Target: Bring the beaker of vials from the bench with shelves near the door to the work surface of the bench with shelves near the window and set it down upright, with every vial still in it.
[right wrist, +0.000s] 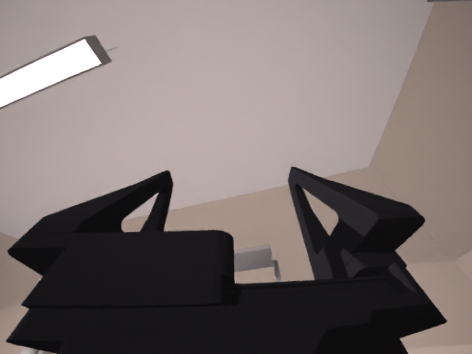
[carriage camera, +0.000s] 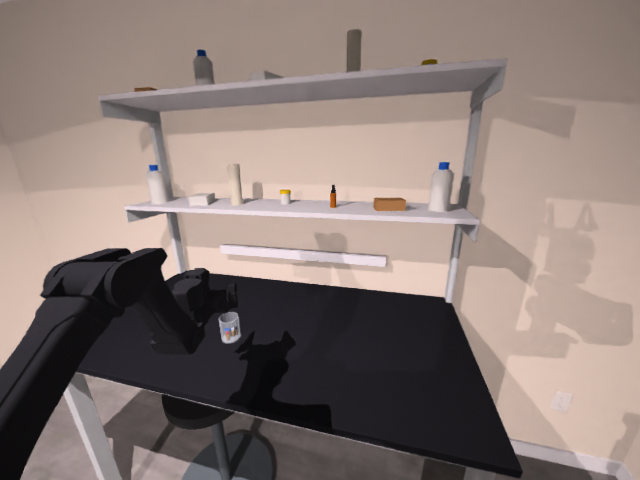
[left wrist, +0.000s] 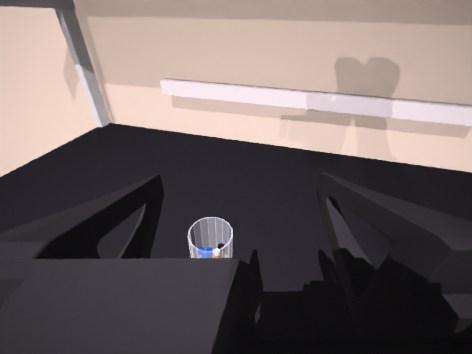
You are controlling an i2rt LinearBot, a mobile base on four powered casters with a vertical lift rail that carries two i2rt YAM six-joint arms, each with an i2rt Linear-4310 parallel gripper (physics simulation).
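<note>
A clear beaker (carriage camera: 229,327) (left wrist: 210,237) stands upright on the black bench top (carriage camera: 382,341) (left wrist: 270,195), with several small vials inside, some blue-capped. The bench has shelves; no door or window shows. My left gripper (carriage camera: 232,296) (left wrist: 240,182) is open and empty. In the carriage view it hangs above the bench top, its fingers just above the beaker in the picture. In the left wrist view the beaker shows left of centre between the fingers, its base hidden by the gripper's body. My right gripper (right wrist: 230,175) is open and empty, pointing up at wall and ceiling.
A middle shelf (carriage camera: 310,209) and an upper shelf (carriage camera: 310,91) overhang the bench's back, carrying bottles and boxes. A white rail (carriage camera: 273,253) (left wrist: 230,93) runs along the wall below them. A black stool (carriage camera: 191,415) stands under the front edge. A ceiling lamp (right wrist: 50,70) shows in the right wrist view.
</note>
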